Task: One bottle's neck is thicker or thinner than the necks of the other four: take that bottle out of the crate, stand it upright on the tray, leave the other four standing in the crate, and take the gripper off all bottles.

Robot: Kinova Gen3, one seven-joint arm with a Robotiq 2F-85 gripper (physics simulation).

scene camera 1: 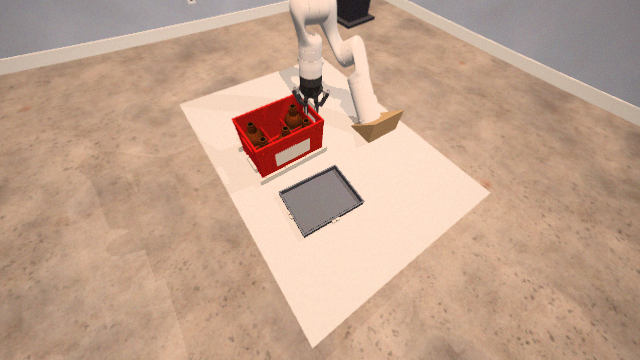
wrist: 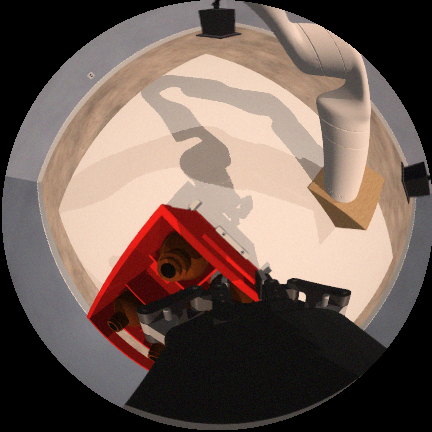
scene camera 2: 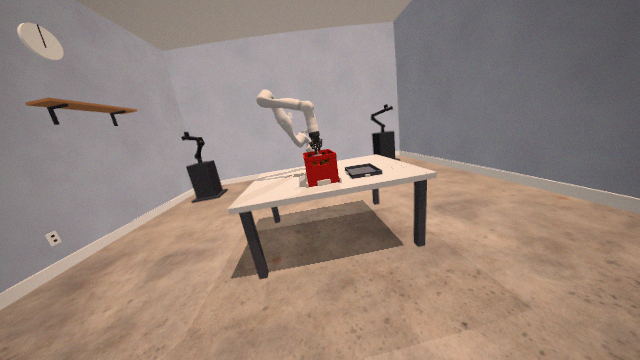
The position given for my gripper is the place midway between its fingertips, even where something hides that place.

I see my gripper [scene camera 1: 311,114].
My gripper is seen too in the wrist view [wrist: 242,279].
